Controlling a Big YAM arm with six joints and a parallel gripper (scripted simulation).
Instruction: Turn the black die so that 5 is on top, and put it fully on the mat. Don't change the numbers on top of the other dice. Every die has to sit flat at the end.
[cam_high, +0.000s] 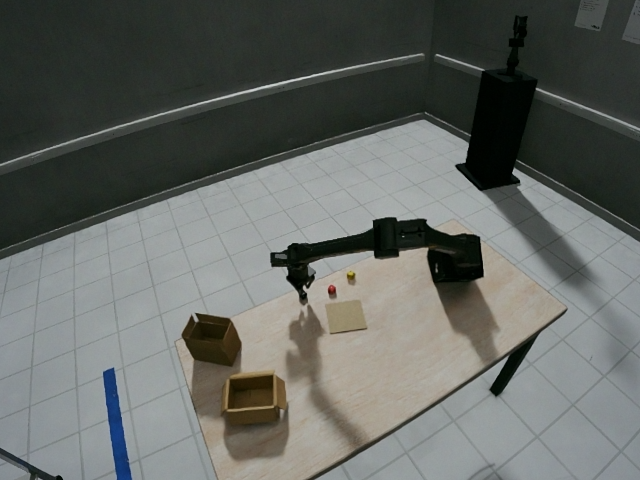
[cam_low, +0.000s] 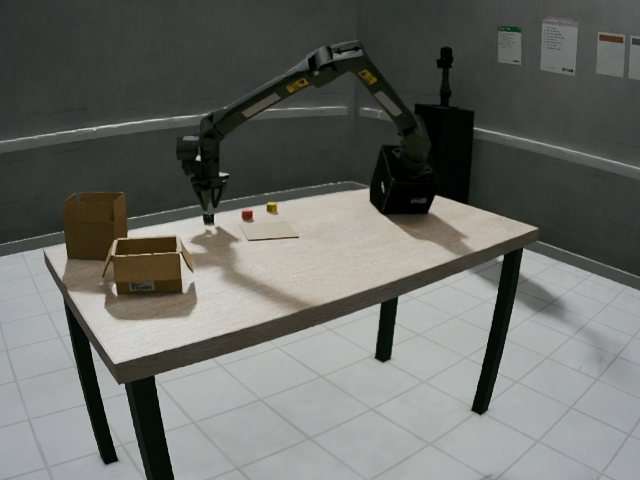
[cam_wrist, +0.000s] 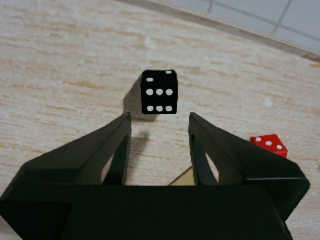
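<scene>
My gripper is now 10 mm to the left of the black die and 40 mm above it. Round my hand: yellow die 210 mm behind, 50 mm to the right, 40 mm below; then red die 120 mm behind, 40 mm below; then tan mat 130 mm behind, 140 mm to the left, 50 mm below.
</scene>
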